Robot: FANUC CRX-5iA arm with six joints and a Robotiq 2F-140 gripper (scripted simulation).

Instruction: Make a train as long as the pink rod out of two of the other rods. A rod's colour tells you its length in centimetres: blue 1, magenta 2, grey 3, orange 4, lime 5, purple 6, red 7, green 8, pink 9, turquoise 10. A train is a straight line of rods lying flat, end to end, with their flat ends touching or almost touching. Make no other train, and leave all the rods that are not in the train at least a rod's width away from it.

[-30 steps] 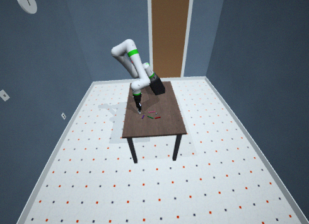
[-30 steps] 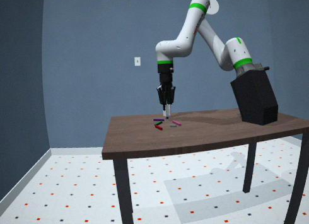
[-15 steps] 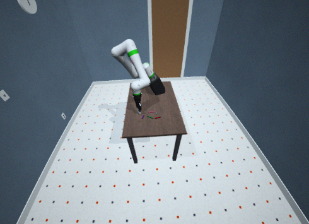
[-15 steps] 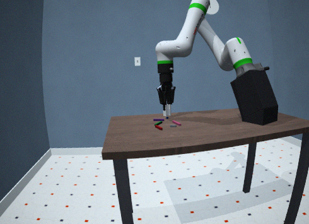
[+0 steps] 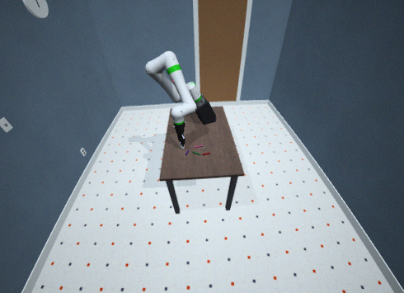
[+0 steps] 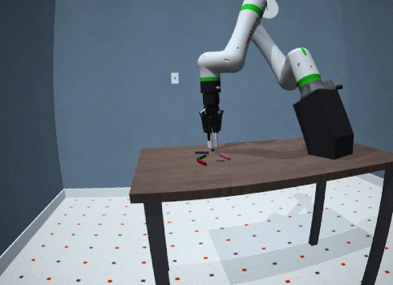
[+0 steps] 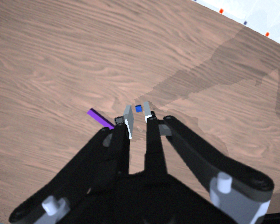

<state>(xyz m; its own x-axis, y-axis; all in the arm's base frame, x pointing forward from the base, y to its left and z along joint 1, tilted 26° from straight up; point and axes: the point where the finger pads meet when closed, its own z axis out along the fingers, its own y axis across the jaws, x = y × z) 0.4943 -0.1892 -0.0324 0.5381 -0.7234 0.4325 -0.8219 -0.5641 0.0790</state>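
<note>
Now: hand 5 cm above the small blue rod. Also, from my hand: green rod: 14 cm to the left, 7 cm ahead, 5 cm below; then purple rod: 6 cm ahead, 5 cm to the left, 5 cm below; then pink rod: 16 cm to the left, 5 cm below, 3 cm behind.
</note>
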